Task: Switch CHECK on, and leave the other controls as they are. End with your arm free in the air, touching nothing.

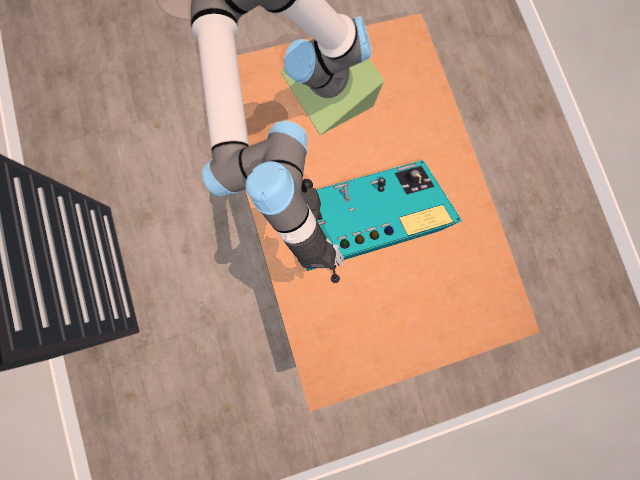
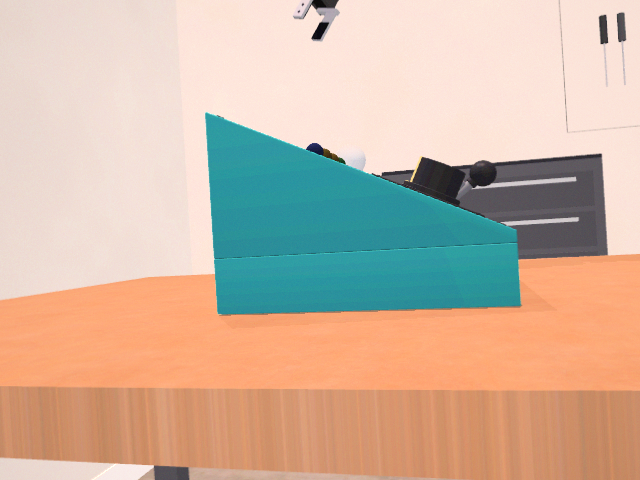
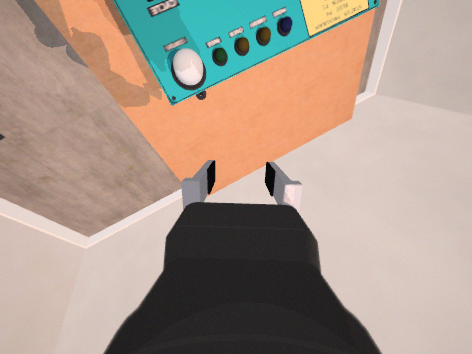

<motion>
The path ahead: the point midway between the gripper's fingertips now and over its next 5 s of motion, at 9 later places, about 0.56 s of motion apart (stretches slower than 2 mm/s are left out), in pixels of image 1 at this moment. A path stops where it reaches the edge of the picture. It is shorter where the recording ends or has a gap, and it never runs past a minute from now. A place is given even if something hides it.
My gripper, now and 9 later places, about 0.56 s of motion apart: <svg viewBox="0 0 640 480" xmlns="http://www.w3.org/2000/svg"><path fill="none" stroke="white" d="M329 262L330 260L329 261L328 260L324 252L330 210L336 186L341 160L342 158L341 156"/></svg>
</motion>
